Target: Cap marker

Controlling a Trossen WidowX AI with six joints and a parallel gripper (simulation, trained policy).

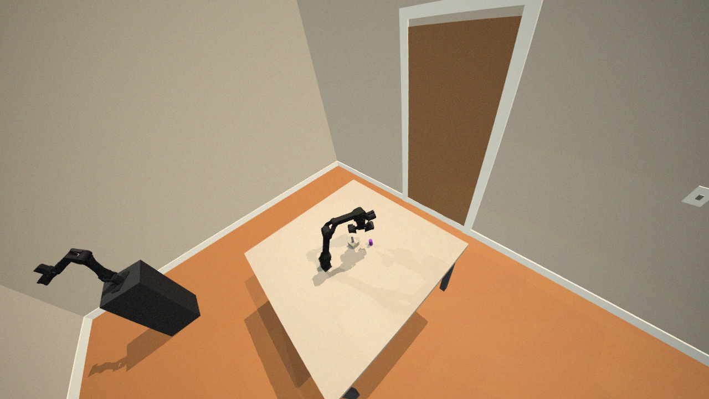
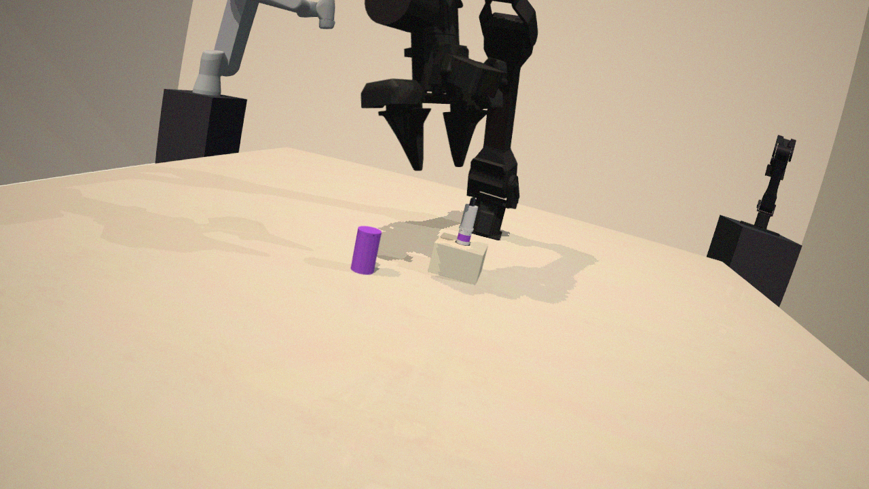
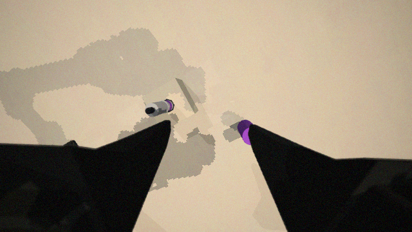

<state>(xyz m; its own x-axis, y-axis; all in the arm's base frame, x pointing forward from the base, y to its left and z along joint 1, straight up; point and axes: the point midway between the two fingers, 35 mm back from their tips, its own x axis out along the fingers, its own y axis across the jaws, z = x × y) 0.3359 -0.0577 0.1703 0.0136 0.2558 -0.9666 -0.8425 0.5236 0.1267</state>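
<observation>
The purple cap lies 3 cm ahead of my gripper tip, 6 cm to the right of it and 11 cm below it. From my gripper tip the other things lie so: pale holder block (6 cm behind, 4 cm to the left, 12 cm below).
</observation>
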